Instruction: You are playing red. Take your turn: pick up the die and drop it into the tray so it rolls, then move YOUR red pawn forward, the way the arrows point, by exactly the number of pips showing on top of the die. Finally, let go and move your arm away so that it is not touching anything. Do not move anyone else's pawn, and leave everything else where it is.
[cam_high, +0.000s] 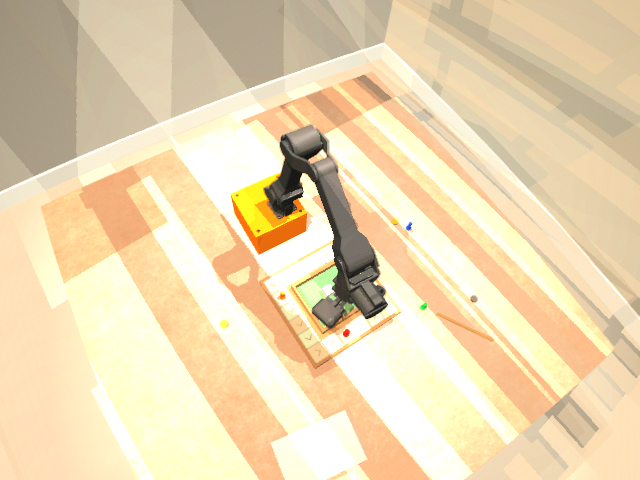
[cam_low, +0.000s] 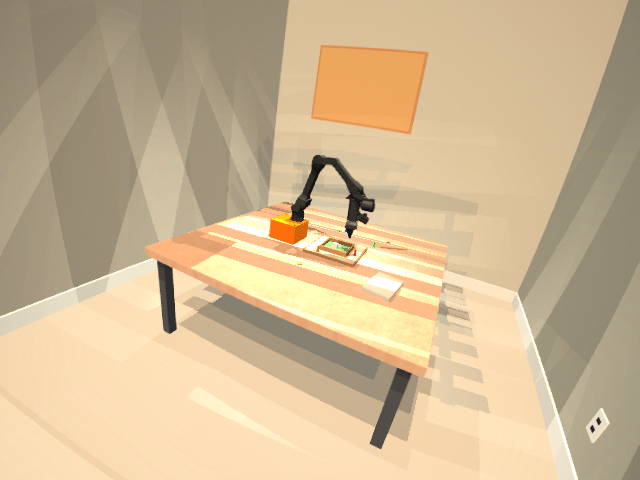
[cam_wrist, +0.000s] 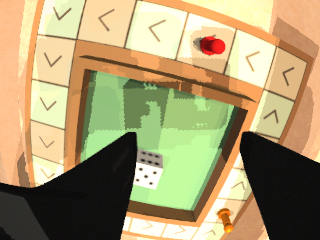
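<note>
The red pawn is 80 mm below my gripper tip, 50 mm ahead of it and 20 mm to the right of it. From my gripper tip the other things lie so: white die: 80 mm below, 70 mm behind, 10 mm to the left; orange pawn: 130 mm behind, 100 mm to the right, 80 mm below; green tray: 100 mm below, 60 mm behind, 10 mm to the left.
</note>
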